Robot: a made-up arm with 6 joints. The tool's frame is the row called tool. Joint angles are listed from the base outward.
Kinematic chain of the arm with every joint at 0, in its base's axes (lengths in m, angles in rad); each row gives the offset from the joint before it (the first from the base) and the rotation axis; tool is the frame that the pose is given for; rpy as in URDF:
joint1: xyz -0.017 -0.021 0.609 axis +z
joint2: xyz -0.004 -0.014 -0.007 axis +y
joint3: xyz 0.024 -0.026 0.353 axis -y
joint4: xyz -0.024 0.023 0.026 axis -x
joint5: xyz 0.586 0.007 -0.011 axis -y
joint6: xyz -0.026 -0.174 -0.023 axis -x
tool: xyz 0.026 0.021 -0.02 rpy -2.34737 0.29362 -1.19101
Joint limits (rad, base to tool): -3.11..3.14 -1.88..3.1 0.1..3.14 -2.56..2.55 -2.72..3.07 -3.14..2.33
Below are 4 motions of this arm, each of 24 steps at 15 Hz.
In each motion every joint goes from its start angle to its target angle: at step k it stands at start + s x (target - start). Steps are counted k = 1, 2, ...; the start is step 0. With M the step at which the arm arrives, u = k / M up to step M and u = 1 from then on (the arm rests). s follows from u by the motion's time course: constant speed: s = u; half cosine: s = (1 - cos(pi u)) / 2; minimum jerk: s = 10 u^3 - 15 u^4 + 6 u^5.
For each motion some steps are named. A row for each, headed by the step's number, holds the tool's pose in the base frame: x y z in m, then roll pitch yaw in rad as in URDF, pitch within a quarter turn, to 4 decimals.
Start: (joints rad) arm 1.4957 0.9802 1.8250 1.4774 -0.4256 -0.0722
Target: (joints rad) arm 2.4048 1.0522 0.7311 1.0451 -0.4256 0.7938
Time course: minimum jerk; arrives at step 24
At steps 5, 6, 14, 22, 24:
5: 0.0766 0.5574 1.2742 -1.9031 -0.8200 -0.7041
6: 0.0587 0.5834 1.2596 -1.9623 -0.8658 -0.6326
14: -0.3210 0.7695 0.9604 2.6901 -1.0912 1.2834
22: -0.5583 0.6791 0.7227 2.1120 -0.7013 2.1278
24: -0.5612 0.6767 0.7191 2.1075 -0.6944 2.1367

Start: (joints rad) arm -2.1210 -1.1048 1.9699 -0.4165 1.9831 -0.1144
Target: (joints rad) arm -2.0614 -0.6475 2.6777 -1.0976 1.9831 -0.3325
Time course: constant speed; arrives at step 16
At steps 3, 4, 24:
3: 0.3176 0.8150 0.8634 2.8013 -0.0131 2.3545
4: 0.3146 0.8098 0.8674 2.8323 -0.0436 2.3472
24: 0.2859 0.7239 0.8857 -3.0086 -0.3442 2.1606

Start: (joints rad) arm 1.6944 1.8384 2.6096 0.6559 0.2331 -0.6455
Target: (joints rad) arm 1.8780 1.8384 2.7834 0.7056 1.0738 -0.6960
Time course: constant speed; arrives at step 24
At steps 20, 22, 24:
20: -0.0492 0.6034 1.0050 -1.1108 -0.8962 0.9094
22: -0.0576 0.5945 1.0107 -1.0598 -0.9665 0.9112
24: -0.0657 0.5852 1.0162 -1.0024 -1.0368 0.9050

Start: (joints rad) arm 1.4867 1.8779 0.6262 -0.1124 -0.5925 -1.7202
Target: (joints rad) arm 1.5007 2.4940 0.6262 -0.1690 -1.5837 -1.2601
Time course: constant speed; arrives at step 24
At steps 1, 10, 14, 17, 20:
1: 0.1874 0.4463 -0.0747 2.3648 0.0378 -2.1803
10: 0.1668 0.2757 -0.1658 2.4986 -0.5504 -2.0790
14: 0.1582 0.1949 -0.1922 2.5292 -0.8213 -2.0687
17: 0.1519 0.1332 -0.2062 2.5508 -1.0257 -2.0780
20: 0.1460 0.0710 -0.2154 2.5888 -1.2299 -2.1172

